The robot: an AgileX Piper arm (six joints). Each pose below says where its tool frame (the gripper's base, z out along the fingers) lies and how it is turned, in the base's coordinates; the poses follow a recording.
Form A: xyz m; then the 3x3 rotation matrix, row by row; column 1 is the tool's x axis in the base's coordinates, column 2 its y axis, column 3 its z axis. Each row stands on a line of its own.
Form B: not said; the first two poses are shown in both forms.
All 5 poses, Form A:
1:
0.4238 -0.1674 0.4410
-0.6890 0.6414 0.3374
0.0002 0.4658 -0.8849
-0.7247 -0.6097 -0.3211
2:
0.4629 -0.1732 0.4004
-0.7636 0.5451 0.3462
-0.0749 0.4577 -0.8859
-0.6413 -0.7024 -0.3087
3:
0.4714 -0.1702 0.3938
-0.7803 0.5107 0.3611
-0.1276 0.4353 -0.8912
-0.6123 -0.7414 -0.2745
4:
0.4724 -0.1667 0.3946
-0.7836 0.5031 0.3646
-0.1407 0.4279 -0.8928
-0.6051 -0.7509 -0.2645
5:
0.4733 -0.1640 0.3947
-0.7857 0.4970 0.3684
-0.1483 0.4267 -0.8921
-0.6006 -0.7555 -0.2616
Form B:
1:
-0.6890 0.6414 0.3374 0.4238
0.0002 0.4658 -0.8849 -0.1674
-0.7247 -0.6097 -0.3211 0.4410
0 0 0 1

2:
-0.7636 0.5451 0.3462 0.4629
-0.0749 0.4577 -0.8859 -0.1732
-0.6413 -0.7024 -0.3087 0.4004
0 0 0 1

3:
-0.7803 0.5107 0.3611 0.4714
-0.1276 0.4353 -0.8912 -0.1702
-0.6123 -0.7414 -0.2745 0.3938
0 0 0 1

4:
-0.7836 0.5031 0.3646 0.4724
-0.1407 0.4279 -0.8928 -0.1667
-0.6051 -0.7509 -0.2645 0.3946
0 0 0 1

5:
-0.7857 0.4970 0.3684 0.4733
-0.1483 0.4267 -0.8921 -0.1640
-0.6006 -0.7555 -0.2616 0.3947
0 0 0 1

